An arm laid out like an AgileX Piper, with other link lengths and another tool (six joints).
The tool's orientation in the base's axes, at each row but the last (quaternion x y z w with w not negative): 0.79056 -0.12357 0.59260 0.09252; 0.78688 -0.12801 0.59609 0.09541; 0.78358 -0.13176 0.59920 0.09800; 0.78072 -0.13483 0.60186 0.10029; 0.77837 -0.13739 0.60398 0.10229; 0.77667 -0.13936 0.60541 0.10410; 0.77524 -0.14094 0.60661 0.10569; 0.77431 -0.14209 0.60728 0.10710
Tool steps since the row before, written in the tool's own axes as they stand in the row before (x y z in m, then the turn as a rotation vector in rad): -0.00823 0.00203 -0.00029 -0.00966 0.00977 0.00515; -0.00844 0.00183 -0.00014 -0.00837 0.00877 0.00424; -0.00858 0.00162 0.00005 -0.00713 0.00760 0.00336; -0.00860 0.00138 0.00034 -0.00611 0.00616 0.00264; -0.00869 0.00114 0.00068 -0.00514 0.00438 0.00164; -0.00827 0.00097 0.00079 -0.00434 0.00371 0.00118; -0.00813 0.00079 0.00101 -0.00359 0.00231 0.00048; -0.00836 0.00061 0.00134 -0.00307 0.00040 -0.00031
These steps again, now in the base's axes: -0.00308 -0.00114 -0.00782 -0.00085 -0.00998 -0.01072; -0.00287 -0.00095 -0.00809 -0.00104 -0.00887 -0.00923; -0.00260 -0.00078 -0.00830 -0.00116 -0.00760 -0.00780; -0.00220 -0.00064 -0.00841 -0.00109 -0.00611 -0.00662; -0.00179 -0.00051 -0.00859 -0.00118 -0.00419 -0.00542; -0.00150 -0.00042 -0.00822 -0.00119 -0.00348 -0.00452; -0.00118 -0.00035 -0.00814 -0.00117 -0.00200 -0.00362; -0.00085 -0.00027 -0.00844 -0.00110 0.00001 -0.00291
